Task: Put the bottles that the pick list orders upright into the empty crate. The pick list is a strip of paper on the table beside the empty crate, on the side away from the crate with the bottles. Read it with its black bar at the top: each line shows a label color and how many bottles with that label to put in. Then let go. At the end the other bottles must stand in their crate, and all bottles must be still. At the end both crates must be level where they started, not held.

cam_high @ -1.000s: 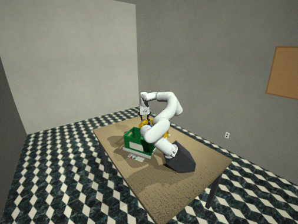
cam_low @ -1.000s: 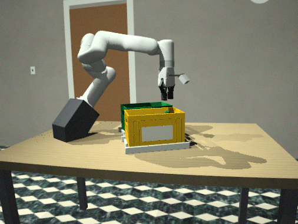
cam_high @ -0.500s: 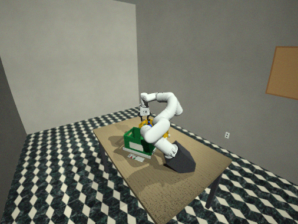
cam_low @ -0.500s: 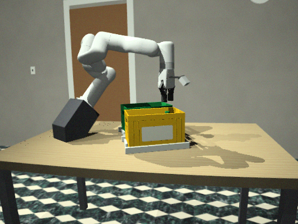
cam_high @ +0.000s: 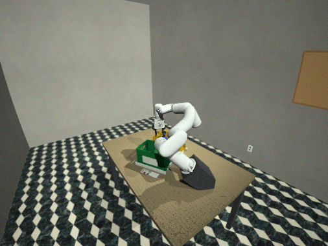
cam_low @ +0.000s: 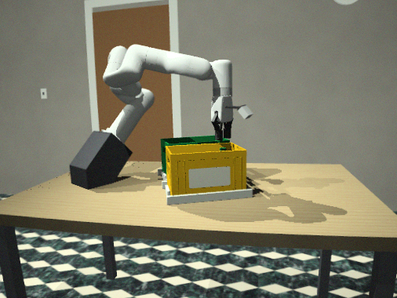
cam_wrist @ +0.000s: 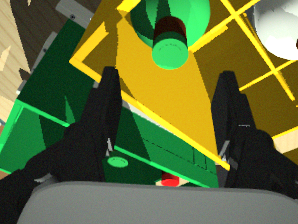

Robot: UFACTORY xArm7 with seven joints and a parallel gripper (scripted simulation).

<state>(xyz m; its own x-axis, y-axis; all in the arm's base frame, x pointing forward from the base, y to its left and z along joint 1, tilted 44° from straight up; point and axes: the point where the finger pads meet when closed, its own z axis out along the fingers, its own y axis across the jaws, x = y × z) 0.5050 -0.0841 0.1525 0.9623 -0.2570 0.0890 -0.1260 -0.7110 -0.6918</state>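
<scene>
My hand is 60 mm short of the blue-capped bottle, 70 mm to the left of it and 130 mm above it. The rest, counted from my hand: green-capped bottle (150 mm behind, 70 mm to the left, 130 mm below); then yellow crate (40 mm behind, 90 mm to the right, 130 mm below); then white-topped bottle (20 mm behind, 120 mm to the right, 130 mm below).
</scene>
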